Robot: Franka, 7 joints.
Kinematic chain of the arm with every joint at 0, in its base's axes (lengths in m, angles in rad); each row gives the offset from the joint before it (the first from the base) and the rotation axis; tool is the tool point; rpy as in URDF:
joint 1: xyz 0 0 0.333 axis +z
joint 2: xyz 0 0 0 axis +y
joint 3: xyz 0 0 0.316 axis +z
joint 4: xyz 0.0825 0 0 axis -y
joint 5: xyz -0.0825 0 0.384 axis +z
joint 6: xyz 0 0 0 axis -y
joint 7: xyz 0.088 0 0 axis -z
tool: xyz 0 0 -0.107 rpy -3.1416 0 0
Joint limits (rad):
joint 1: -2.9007..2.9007
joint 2: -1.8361..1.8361
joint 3: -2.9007..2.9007
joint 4: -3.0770..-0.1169
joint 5: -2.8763..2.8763
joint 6: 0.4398..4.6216
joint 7: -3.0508..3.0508
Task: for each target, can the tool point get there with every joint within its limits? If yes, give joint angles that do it. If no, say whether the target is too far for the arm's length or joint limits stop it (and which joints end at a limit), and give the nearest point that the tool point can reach.
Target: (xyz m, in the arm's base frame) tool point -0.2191 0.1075 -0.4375
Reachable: no: joint limits stop it (at a limit: joint 2) | nearest point -0.2236 0.1097 -0.3597 | short by 0.078 m
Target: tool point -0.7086 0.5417 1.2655
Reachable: no: too far | nearest point -0.4711 0.3601 0.9530 | short by 0.432 m
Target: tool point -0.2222 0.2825 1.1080
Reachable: yes | joints -0.6312 -0.6345 0.5616 -0.3826 -1.2893 2.3469 -0.0324
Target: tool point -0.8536 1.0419 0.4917
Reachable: no: too far | nearest point -0.5399 0.6591 0.4334 | short by 0.498 m
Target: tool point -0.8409 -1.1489 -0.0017
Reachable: no: too far | nearest point -0.4932 -0.6739 0.1367 | short by 0.605 m
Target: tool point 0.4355 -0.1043 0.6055
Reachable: yes | joints -1.2985 -0.2205 0.7352 -2.2544 -0.9161 4.2155 1.8938
